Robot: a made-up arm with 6 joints. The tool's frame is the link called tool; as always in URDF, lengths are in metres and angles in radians. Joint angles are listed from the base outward.
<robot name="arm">
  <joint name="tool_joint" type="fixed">
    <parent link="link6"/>
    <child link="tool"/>
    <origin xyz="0.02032 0.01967 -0.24" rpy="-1.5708 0 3.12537"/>
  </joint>
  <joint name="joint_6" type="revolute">
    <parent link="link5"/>
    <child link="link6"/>
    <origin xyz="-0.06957 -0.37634 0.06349" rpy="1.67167 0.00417 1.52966"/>
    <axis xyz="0 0 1"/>
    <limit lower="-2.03" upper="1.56"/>
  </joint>
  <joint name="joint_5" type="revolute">
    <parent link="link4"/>
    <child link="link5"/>
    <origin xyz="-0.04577 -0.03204 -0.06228" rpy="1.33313 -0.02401 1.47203"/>
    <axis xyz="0 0 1"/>
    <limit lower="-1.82" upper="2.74"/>
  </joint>
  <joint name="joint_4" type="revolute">
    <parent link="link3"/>
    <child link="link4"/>
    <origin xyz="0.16 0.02 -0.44" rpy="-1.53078 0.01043 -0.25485"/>
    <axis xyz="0 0 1"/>
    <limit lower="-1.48" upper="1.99"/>
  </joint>
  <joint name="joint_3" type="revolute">
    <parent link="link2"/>
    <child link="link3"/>
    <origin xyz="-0.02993 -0.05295 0.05" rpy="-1.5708 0 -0.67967"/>
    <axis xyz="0 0 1"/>
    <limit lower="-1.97" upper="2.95"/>
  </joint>
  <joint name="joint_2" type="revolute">
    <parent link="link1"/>
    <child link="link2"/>
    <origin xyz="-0.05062 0.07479 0.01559" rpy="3.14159 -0.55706 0"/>
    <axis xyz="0 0 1"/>
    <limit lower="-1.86" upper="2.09"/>
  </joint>
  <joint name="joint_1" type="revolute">
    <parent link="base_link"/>
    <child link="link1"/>
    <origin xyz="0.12 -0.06 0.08" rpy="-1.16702 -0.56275 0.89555"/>
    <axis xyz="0 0 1"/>
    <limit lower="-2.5" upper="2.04"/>
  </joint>
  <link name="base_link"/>
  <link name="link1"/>
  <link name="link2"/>
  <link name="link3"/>
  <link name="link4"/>
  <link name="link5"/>
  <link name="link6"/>
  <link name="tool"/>
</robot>
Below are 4 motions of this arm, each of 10 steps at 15 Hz.
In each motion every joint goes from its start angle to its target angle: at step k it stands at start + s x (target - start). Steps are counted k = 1, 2, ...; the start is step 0. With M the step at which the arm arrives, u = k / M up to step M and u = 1 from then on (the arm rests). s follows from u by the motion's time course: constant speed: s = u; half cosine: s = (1 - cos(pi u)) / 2; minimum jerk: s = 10 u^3 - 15 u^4 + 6 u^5.
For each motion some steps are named. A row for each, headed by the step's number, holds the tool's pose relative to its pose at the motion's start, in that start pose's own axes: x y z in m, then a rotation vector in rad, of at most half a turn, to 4 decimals.
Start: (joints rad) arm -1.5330 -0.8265 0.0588 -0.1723 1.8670 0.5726
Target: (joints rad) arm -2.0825 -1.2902 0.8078 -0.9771 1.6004 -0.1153
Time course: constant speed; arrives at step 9
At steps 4, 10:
4: -0.1733 -0.0095 -0.0992 -0.1850 0.6041 0.2317
10: -0.3804 -0.1127 -0.1477 -0.4432 1.4399 0.2976

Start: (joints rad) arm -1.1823 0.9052 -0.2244 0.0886 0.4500 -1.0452
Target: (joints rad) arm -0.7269 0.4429 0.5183 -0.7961 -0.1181 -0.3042
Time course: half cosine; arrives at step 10
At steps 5, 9, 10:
5: -0.1718 0.0077 -0.0880 -0.2468 -0.0808 0.0804
9: -0.3806 0.0421 -0.0952 -0.1620 -0.2380 0.1218
10: -0.3915 0.0458 -0.0930 -0.1517 -0.2524 0.1209

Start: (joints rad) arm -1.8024 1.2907 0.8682 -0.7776 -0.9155 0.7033
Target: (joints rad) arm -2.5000 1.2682 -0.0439 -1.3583 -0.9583 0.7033
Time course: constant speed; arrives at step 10
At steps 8, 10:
8: -0.0437 -0.1486 0.2984 0.8667 -0.5937 0.3370
10: -0.0926 -0.2488 0.3447 1.0943 -0.7655 0.3873

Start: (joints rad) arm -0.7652 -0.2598 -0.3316 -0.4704 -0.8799 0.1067
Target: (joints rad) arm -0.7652 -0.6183 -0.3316 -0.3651 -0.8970 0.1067
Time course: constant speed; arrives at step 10
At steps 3, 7, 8, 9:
3: 0.0025 0.0003 -0.0140 -0.0553 0.1159 0.0446
7: 0.0014 -0.0015 -0.0319 -0.1302 0.2693 0.1056
8: 0.0003 -0.0024 -0.0360 -0.1491 0.3075 0.1211
9: -0.0010 -0.0035 -0.0401 -0.1681 0.3456 0.1367

